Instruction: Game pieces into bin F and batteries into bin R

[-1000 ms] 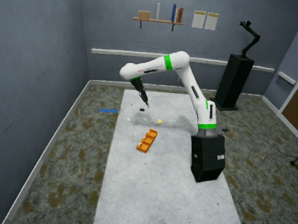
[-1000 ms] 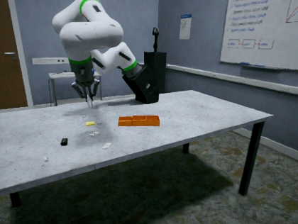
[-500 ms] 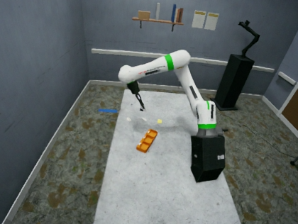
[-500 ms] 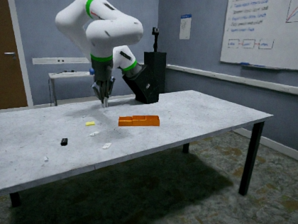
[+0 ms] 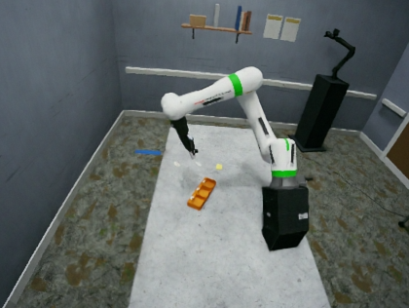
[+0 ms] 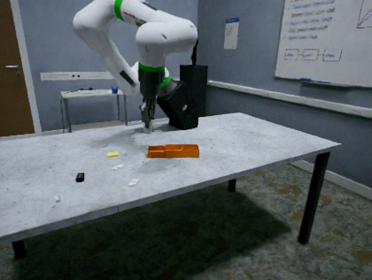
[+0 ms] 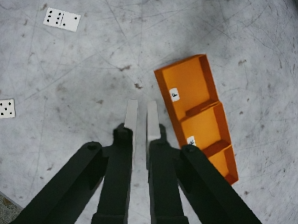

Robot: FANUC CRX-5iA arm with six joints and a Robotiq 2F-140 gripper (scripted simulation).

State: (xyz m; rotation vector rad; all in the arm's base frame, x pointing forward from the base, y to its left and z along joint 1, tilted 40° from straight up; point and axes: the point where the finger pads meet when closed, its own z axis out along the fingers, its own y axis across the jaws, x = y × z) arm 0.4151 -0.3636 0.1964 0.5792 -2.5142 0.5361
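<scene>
Right now my hand is 5 cm past the orange bin block, 17 cm to the right of it and 17 cm above it. The rest, counted from my hand: white domino: 9 cm ahead, 13 cm to the right, 18 cm below; then yellow flat piece: 22 cm behind, 7 cm to the right, 18 cm below; then black battery: 8 cm behind, 27 cm to the right, 18 cm below.
</scene>
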